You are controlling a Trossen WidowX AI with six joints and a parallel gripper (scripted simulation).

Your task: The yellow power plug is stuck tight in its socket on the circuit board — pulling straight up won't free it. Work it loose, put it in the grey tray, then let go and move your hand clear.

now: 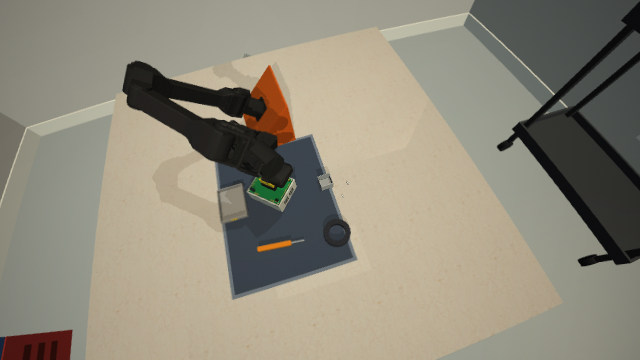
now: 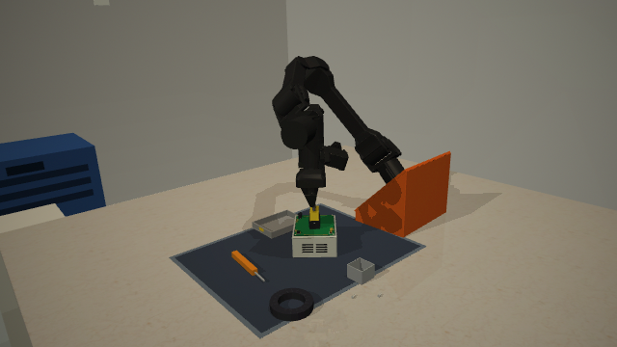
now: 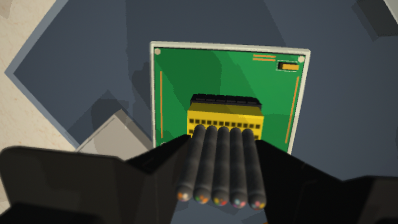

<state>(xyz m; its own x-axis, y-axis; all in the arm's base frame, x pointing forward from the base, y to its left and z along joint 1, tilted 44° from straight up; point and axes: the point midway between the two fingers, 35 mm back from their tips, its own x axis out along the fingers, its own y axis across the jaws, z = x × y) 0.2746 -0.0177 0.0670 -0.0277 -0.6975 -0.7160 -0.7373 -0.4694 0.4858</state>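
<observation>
My gripper tip is now 20 mm above the yellow power plug. Also, from my gripper tip: dark mat (50 mm ahead, 100 mm below).
</observation>
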